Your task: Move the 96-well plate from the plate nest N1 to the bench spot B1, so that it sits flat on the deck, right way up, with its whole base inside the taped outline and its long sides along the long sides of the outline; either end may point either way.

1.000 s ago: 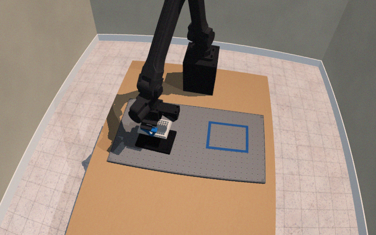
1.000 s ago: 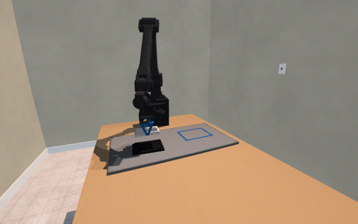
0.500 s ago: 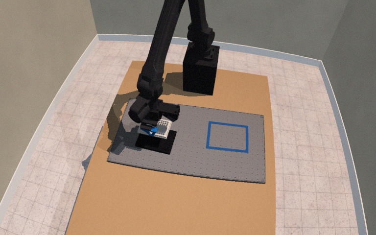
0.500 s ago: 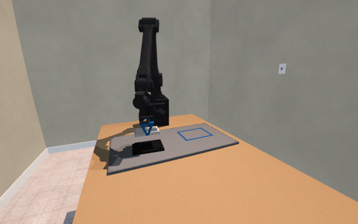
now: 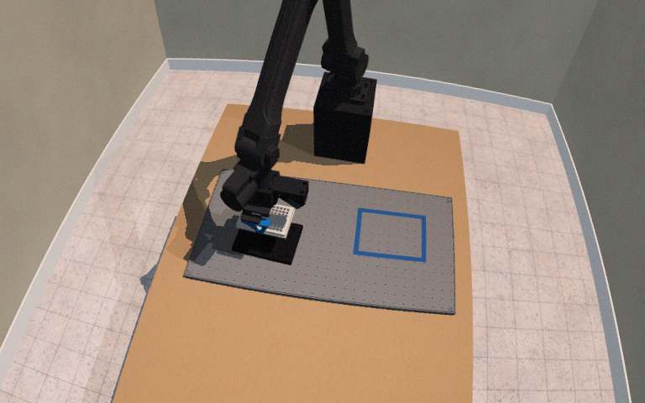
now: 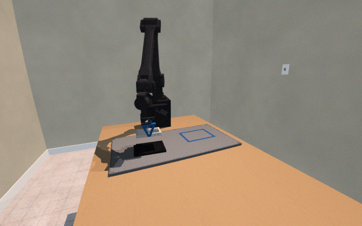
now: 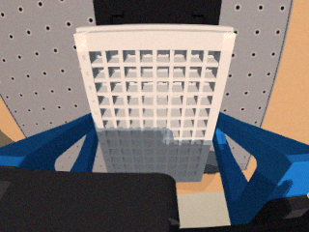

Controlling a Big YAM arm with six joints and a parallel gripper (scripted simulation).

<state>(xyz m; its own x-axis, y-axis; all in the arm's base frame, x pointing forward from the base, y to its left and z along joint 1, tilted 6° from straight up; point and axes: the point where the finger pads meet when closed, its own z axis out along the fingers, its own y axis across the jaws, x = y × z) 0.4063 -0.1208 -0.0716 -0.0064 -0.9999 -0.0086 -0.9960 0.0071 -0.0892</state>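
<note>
The black plate nest is 9 cm below my hand. From my hand the other things lie so: white 96-well plate (right at my hand).
</note>
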